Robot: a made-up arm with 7 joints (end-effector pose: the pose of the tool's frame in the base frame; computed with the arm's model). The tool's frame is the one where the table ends. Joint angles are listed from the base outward.
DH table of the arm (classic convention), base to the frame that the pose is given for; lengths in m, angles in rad. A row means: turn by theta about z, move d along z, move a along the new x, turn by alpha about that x. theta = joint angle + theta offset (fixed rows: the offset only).
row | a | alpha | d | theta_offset
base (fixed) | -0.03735 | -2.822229 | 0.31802 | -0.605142
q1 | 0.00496 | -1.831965 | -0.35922 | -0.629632
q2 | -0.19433 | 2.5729 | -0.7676 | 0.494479
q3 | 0.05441 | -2.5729 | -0.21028 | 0
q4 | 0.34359 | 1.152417 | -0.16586 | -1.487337
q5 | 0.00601 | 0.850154 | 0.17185 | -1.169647
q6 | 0 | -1.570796 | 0.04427 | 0.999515
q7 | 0.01 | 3.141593 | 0 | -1.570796
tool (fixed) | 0 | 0 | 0.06 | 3.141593
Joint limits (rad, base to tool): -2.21..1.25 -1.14..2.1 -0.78..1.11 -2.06..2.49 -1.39..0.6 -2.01..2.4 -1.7..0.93
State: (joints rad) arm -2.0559 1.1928 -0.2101 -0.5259 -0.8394 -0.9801 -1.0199
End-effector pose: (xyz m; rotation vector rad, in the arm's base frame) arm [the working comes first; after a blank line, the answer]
Working (the frame after each row of the table, in the pose's form):
after base (fixed): -0.0307 0.0212 0.3180 -2.7049 0.8443 -0.1360
after q1: -0.0974 -0.0673 0.6598 0.7448 0.9921 1.9497
after q2: -0.6259 -0.2603 0.1027 0.3749 -1.8728 -0.4469
after q3: -0.4448 -0.3208 0.2061 -1.1342 0.0512 -2.0686
after q4: -0.7068 -0.0581 0.1174 1.2852 1.9387 1.1745
after q5: -0.5719 0.0026 0.0297 -0.2526 1.6645 -0.7286
after q6: -0.5300 -0.0116 0.0270 -1.3005 1.8792 0.7510
after q7: -0.5231 -0.0088 0.0336 0.7998 -0.5646 0.6074

-0.5369 -0.0561 0.0679 0.7132 1.0103 -2.2404
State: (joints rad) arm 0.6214 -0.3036 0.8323 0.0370 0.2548 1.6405 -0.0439
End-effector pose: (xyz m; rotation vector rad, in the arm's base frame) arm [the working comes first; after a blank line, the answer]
Working (the frame after each row of the table, in the pose's form):
after base (fixed): -0.0307 0.0212 0.3180 -2.7049 0.8443 -0.1360
after q1: -0.0908 -0.0743 0.6591 1.5749 -0.4870 -0.4556
after q2: 0.1836 0.6684 0.6664 -2.0559 0.5195 -0.5679
after q3: 0.0864 0.4885 0.7396 1.6381 -0.4193 -1.2078
after q4: 0.1539 0.6882 0.4216 -1.4567 0.3153 2.0464
after q5: 0.0227 0.7814 0.4824 -0.5290 0.2309 1.2216
after q6: 0.0179 0.8036 0.5204 -0.7759 1.2370 -2.2684
after q7: 0.0171 0.8089 0.5288 -1.0571 -1.7431 -0.2558

-0.0223 0.8455 0.5023 -2.1384 1.2969 1.5229
